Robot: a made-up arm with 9 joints. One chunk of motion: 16 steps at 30 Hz.
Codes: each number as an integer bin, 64 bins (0 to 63) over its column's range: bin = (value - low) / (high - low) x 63, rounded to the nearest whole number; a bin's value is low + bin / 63 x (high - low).
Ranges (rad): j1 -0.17..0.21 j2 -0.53..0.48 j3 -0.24..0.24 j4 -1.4..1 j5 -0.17..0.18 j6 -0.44..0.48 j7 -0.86..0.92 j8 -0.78..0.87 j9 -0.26..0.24
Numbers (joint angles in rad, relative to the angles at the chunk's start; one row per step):
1: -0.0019 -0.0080 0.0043 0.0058 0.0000 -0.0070 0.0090 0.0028 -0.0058
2: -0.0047 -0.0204 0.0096 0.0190 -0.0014 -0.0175 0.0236 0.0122 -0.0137
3: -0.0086 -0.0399 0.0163 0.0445 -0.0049 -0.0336 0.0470 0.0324 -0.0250
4: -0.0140 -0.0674 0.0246 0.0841 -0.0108 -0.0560 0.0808 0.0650 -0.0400
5: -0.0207 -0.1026 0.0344 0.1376 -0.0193 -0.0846 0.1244 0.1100 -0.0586
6: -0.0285 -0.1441 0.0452 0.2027 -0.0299 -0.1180 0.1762 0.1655 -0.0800
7: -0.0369 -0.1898 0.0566 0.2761 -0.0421 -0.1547 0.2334 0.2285 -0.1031
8: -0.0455 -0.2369 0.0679 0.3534 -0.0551 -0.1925 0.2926 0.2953 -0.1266
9: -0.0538 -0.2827 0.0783 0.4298 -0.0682 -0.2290 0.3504 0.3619 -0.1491
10: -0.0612 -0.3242 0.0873 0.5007 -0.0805 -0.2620 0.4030 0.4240 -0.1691
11: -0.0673 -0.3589 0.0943 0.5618 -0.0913 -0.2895 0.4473 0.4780 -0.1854
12: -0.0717 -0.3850 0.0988 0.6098 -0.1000 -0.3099 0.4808 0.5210 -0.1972
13: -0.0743 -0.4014 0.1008 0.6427 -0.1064 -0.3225 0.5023 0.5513 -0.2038
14: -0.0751 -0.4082 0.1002 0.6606 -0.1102 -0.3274 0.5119 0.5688 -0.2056
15: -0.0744 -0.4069 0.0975 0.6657 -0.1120 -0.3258 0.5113 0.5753 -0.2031
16: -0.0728 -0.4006 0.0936 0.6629 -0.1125 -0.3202 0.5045 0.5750 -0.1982
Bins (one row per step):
1: 28 33 32 37 31 30 31 30 32
2: 27 32 33 37 30 29 31 30 31
3: 27 31 34 38 30 28 32 31 30
4: 26 29 35 39 29 26 33 32 28
5: 25 27 36 40 27 24 35 34 25
6: 23 24 37 42 25 22 37 36 23
7: 22 21 39 44 23 20 39 39 20
8: 21 18 40 46 21 17 41 41 17
9: 19 15 42 48 18 14 43 44 14
10: 18 13 43 50 16 12 45 46 11
11: 17 11 44 51 14 10 46 48 9
12: 16 9 44 53 13 9 47 50 8
13: 16 8 45 54 11 8 48 51 7
14: 16 8 45 54 11 8 49 51 7
15: 16 8 44 54 10 8 49 52 7
16: 16 8 44 54 10 8 48 52 8

